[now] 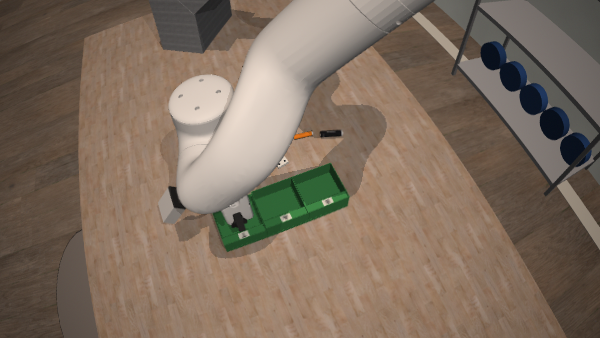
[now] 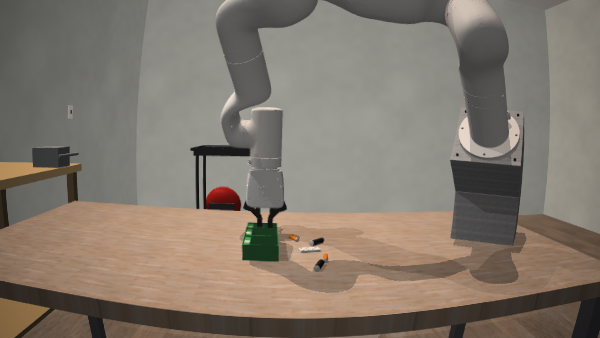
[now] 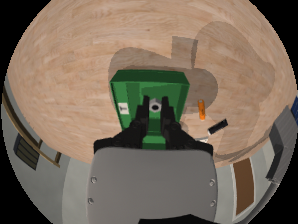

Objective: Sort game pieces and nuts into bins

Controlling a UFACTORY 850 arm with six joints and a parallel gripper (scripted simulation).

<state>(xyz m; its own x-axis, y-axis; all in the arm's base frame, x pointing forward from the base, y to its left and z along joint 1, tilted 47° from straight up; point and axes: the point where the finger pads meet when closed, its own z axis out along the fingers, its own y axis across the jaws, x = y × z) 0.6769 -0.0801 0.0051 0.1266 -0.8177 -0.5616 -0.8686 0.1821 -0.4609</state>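
Now: the grey nut 2 cm below my hand. From my hand the other things lie so: orange battery 8 cm behind, 3 cm below, 1 cm to the left; green three-compartment bin row 8 cm to the left, 2 cm below; white domino 13 cm behind, 11 cm to the left, 3 cm below.
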